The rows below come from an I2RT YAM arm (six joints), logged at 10 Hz.
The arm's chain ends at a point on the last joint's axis. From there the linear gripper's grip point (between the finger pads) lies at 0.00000 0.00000 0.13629 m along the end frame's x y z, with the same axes.
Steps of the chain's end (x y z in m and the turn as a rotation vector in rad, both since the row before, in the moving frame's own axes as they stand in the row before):
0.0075, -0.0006, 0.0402, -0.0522, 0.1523, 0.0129
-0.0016, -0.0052, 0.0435, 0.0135, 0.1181, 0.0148
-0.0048, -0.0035, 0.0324, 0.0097, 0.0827, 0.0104
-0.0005, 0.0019, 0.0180, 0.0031, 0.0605, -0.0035
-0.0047, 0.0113, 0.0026, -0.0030, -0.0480, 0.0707
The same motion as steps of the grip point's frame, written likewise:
0.0281, 0.0066, 0.0384, -0.0522, 0.1523, 0.0129
0.0145, -0.0069, 0.0425, 0.0135, 0.1181, 0.0148
0.0065, -0.0048, 0.0319, 0.0097, 0.0827, 0.0104
0.0077, 0.0015, 0.0177, 0.0031, 0.0605, -0.0035
-0.0112, 0.0115, 0.0024, -0.0030, -0.0480, 0.0707

